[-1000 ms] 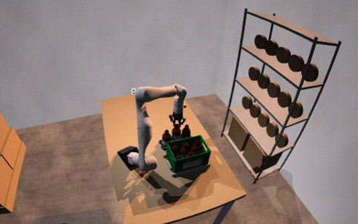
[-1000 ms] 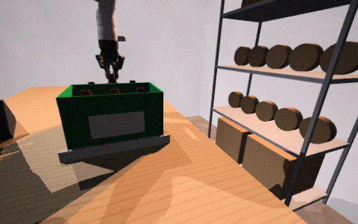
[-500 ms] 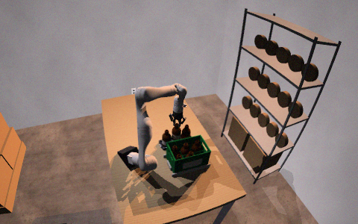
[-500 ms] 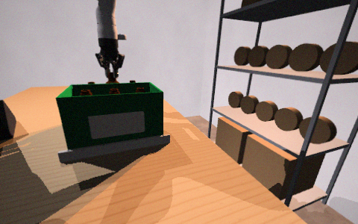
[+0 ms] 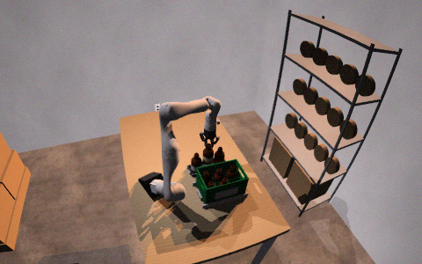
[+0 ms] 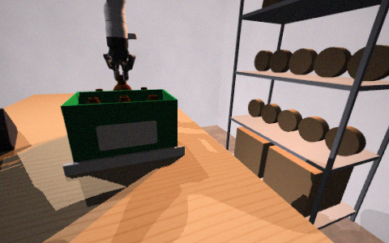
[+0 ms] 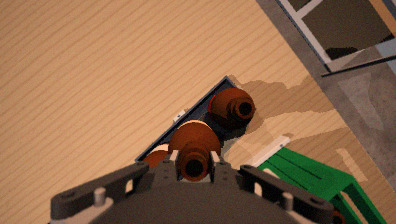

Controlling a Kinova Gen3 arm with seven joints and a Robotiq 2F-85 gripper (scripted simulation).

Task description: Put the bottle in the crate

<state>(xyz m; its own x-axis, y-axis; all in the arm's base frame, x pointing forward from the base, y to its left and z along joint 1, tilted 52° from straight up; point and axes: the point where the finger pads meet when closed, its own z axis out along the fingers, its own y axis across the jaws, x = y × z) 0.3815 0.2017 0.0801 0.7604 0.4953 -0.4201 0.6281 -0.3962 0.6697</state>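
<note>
The brown bottle lies 70 mm below my hand. The rest, counted from my hand: green crate 230 mm to the right, 120 mm below, 40 mm behind; then dark tray 200 mm below.
</note>
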